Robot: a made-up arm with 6 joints. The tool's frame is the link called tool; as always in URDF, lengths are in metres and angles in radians.
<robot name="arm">
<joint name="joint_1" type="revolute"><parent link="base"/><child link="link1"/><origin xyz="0 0 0.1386" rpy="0 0 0"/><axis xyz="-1 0 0"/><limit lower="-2.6" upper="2.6" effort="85" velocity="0.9"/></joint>
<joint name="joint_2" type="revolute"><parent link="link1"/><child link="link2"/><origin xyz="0.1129 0.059 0.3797" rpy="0 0 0"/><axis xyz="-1 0 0"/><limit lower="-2.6" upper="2.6" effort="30" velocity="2.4"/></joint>
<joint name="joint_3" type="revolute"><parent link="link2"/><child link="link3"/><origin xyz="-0.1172 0.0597 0.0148" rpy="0 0 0"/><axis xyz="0 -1 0"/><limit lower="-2.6" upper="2.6" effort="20" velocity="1.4"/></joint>
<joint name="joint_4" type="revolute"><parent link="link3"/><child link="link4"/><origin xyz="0.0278 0.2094 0.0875" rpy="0 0 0"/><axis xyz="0 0 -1"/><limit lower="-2.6" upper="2.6" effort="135" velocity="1.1"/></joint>
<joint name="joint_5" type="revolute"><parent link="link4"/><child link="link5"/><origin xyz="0.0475 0.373 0.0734" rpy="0 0 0"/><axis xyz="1 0 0"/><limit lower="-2.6" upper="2.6" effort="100" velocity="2.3"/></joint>
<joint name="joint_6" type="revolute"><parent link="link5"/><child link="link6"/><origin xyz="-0.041 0.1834 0.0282" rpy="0 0 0"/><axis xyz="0 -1 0"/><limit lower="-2.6" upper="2.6" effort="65" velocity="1.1"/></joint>
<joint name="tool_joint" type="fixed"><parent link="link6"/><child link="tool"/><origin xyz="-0.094 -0.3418 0.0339" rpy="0 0 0"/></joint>
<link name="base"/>
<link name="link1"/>
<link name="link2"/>
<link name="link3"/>
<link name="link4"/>
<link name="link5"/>
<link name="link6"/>
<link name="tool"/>
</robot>
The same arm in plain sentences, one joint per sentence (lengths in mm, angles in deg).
The arm has six revolute joints in a row. What follows holds with every joint at zero, and every direction is one of the base frame's. Joint 1 sits 138.6 mm along +z from the base frame's origin and turns about -x, from -148.97 to 148.97 deg. Joint 2 sits 112.9 mm along +x and 59 mm along +y and 379.7 mm along +z from joint 1 and turns about -x, from -148.97 to 148.97 deg. Joint 3 sits 117.2 mm along -x and 59.7 mm along +y and 14.8 mm along +z from joint 2 and turns about -y, from -148.97 to 148.97 deg. Joint 4 sits 27.8 mm along +x and 209.4 mm along +y and 87.5 mm along +z from joint 3 and turns about -z, from -148.97 to 148.97 deg. Joint 5 sits 47.5 mm along +x and 373 mm along +y and 73.4 mm along +z from joint 4 and turns about +x, from -148.97 to 148.97 deg. Joint 6 sits 41 mm along -x and 183.4 mm along +y and 28.2 mm along +z from joint 5 and turns about -y, from -148.97 to 148.97 deg. The tool frame, which is the frame that the pose is given for, sits 94 mm along -x and 341.8 mm along -y and 33.9 mm along +z from joint 6; its axes are parallel to the base frame's.
